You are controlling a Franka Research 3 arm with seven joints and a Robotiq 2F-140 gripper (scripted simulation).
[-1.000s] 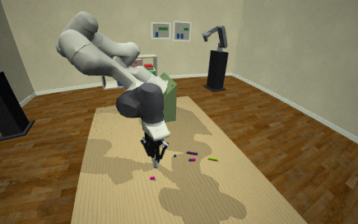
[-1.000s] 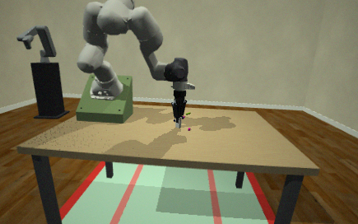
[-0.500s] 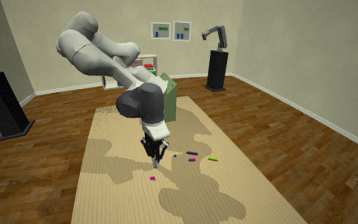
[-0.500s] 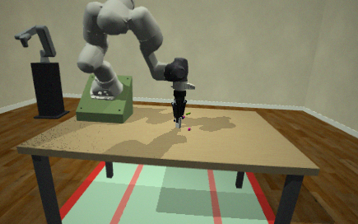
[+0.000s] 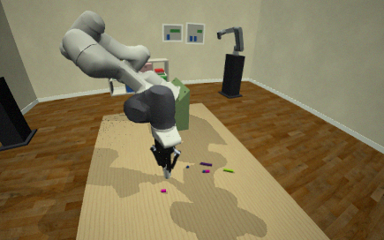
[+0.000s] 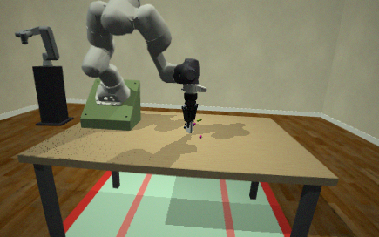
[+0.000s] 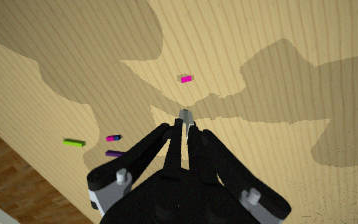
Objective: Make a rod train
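Right now my hand is 210 mm to the right of the purple rod and 40 mm above it. The rest, counted from my hand: dark blue piece: 20 mm behind, 110 mm to the left, 40 mm below; then grey rod: 30 mm below; then lime rod: 90 mm ahead, 290 mm to the left, 40 mm below.
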